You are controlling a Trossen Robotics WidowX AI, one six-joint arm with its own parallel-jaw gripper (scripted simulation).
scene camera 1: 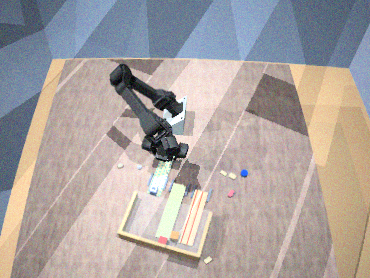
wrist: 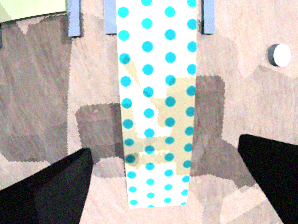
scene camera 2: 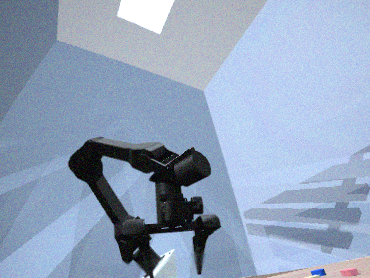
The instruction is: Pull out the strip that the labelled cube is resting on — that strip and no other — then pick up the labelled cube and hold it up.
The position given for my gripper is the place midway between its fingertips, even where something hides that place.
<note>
My gripper (wrist: 168,150) is open, with nothing in its grasp. Also in view: a dotted strip (wrist: 156,53).
Scene camera 2 misses the dotted strip: it is out of frame.
</note>
